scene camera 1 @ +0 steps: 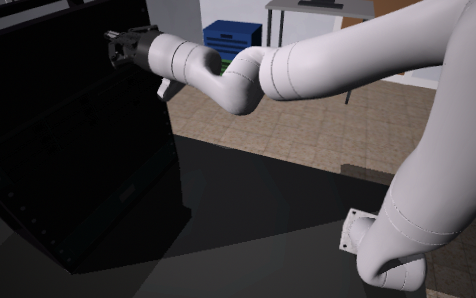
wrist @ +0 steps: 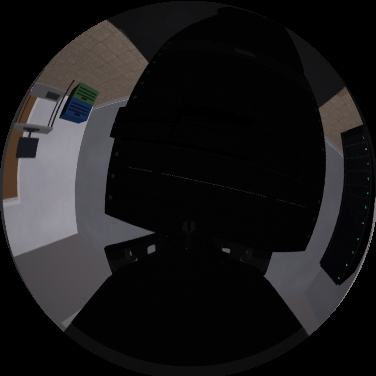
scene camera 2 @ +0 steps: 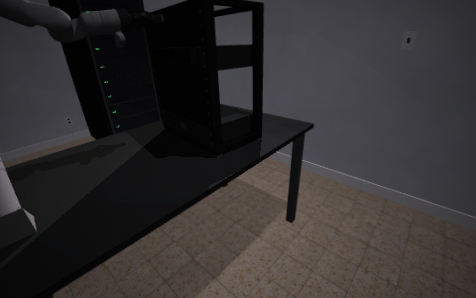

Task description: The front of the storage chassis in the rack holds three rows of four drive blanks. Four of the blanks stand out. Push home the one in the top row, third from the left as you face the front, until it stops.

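Observation:
Scene camera 1 gives me a rack (scene camera 1: pixel 91 141) together with my gripper (scene camera 1: pixel 107 36). In the wrist view I find my gripper (wrist: pixel 188 228) and the rack (wrist: pixel 216 111) again, while scene camera 2 shows me the rack (scene camera 2: pixel 185 58) too.

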